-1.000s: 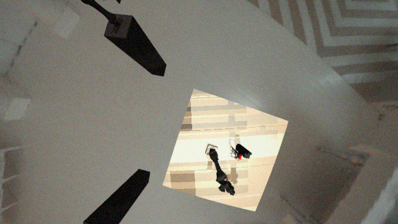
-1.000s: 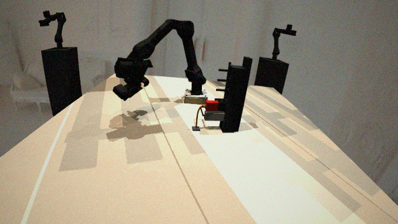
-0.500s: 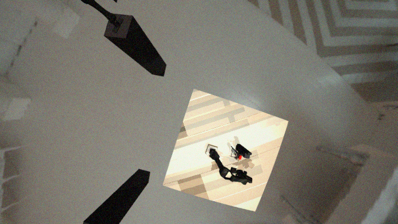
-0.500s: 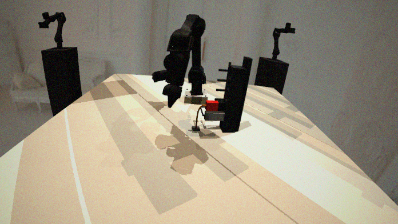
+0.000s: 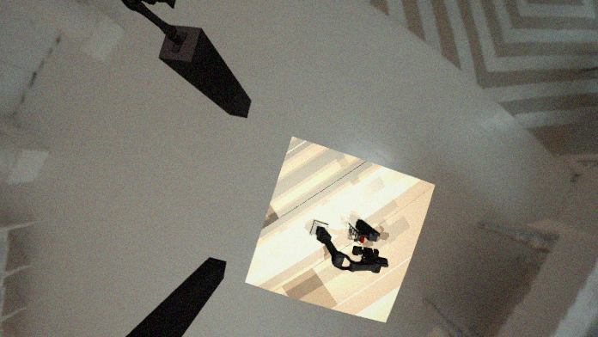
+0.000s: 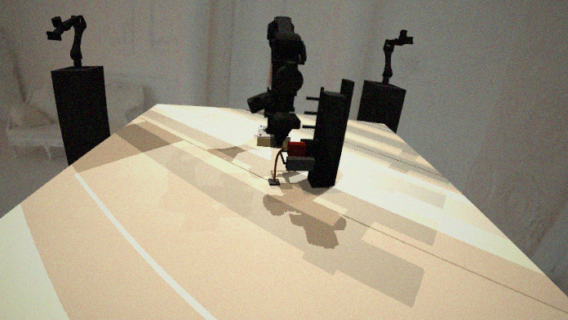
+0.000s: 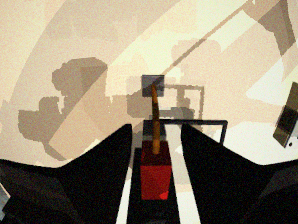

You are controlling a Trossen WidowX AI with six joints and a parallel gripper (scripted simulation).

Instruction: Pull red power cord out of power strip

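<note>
My gripper tip is now 1 cm past the red plug, 7 cm to the right of it and 1 cm above it. From my gripper tip the other things lie so: dark square end piece (12 cm below); black power strip (14 cm to the left, 1 cm above).
</note>
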